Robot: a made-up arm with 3 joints.
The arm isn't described. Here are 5 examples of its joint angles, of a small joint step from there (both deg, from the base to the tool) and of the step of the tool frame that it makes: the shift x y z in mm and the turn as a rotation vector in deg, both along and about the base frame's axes.
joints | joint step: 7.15 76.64 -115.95 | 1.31 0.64 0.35
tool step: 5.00 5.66 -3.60 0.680 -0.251 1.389
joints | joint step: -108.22 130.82 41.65 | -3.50 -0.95 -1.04
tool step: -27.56 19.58 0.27 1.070 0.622 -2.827
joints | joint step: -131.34 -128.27 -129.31 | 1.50 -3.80 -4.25
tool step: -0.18 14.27 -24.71 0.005 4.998 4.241
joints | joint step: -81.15 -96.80 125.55 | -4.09 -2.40 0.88
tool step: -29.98 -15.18 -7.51 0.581 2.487 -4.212
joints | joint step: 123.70 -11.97 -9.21 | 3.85 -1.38 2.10
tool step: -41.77 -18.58 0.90 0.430 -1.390 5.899
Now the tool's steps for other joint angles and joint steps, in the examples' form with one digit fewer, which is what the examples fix.
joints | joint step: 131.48 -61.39 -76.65 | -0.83 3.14 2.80
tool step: 9.1 21.9 6.5 -3.89 0.78 0.58
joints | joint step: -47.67 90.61 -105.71 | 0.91 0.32 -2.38
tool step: 1.3 4.5 4.7 1.96 1.38 0.94
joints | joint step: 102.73 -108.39 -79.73 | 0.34 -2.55 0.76
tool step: -7.3 -0.9 -11.2 -0.13 -2.65 0.08
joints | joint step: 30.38 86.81 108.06 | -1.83 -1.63 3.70
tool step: -12.6 -14.8 7.8 0.40 -4.02 -1.57
